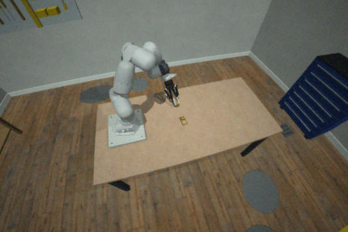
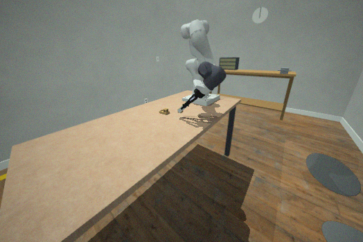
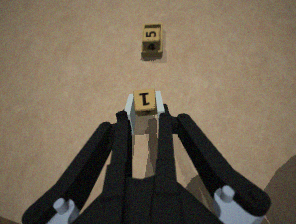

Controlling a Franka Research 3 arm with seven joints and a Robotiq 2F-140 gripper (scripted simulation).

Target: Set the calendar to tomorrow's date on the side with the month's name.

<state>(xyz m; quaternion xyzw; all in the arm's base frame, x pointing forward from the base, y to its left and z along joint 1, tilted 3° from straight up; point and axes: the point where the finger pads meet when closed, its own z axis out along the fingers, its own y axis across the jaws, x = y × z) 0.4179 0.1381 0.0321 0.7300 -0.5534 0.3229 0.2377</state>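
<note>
The wooden tray is 3 cm ahead of my hand, 18 cm to the right of it and 7 cm below it. Round my hand: wooden digit cube 1 cm ahead, 2 cm to the right, 2 cm below.
</note>
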